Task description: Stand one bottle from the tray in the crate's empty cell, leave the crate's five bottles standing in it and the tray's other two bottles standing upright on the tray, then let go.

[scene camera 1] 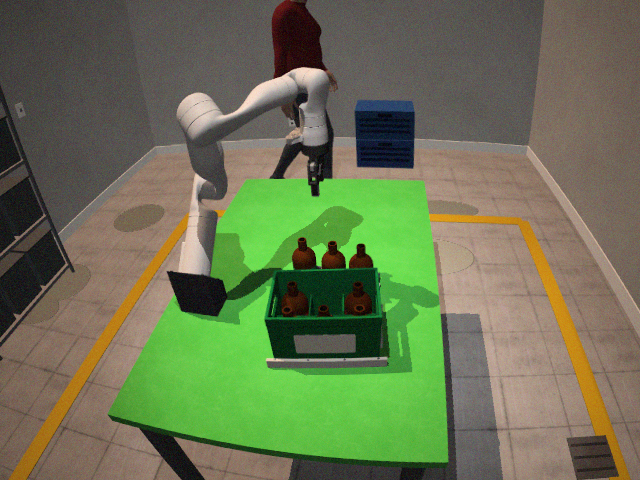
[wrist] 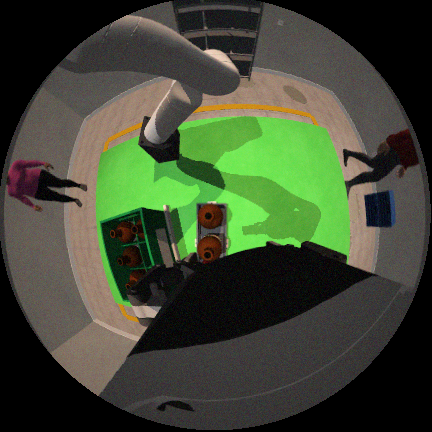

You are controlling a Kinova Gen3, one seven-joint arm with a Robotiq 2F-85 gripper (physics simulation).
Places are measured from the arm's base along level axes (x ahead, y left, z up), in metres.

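Pixels of known places: gripper, between the fingertips: [scene camera 1: 318,188]; arm's base, origin of its link: [scene camera 1: 195,275] [wrist: 156,132].
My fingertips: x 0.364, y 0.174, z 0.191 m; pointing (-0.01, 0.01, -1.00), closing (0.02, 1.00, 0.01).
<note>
For each thing: its top centre in the pictures, then the offset to it from my fingertips. "pt": a spot on its surface instead.
- grey tray, a spot on its surface: [wrist: 198,227] pt dx -0.024, dy -0.085, dz -0.305 m
- green crate, centre of its top: [scene camera 1: 324,292] [wrist: 126,262] dx +0.039, dy -0.283, dz -0.139 m
My gripper [scene camera 1: 314,192] [wrist: 232,254] is open and empty, high above the table's far part, beyond the tray in the scene view. Three brown bottles [scene camera 1: 303,256] [scene camera 1: 333,256] [scene camera 1: 360,256] stand upright in a row behind the crate. In the wrist view two of them [wrist: 210,216] [wrist: 209,248] show on the grey tray [wrist: 198,227]; my gripper hides the third. The green crate [scene camera 1: 281,335] [wrist: 155,225] holds five brown bottles, among them one at the back left [scene camera 1: 294,302] and one at the back right [scene camera 1: 357,299]. Its empty cell is the middle one on the tray side.
A white bar [scene camera 1: 326,362] [wrist: 170,232] lies along a long side of the crate. The arm's black base [scene camera 1: 199,293] [wrist: 160,145] stands at the table's left edge. A person in red [scene camera 1: 298,36] [wrist: 405,147] and blue crates [scene camera 1: 385,134] [wrist: 380,209] are beyond the table.
</note>
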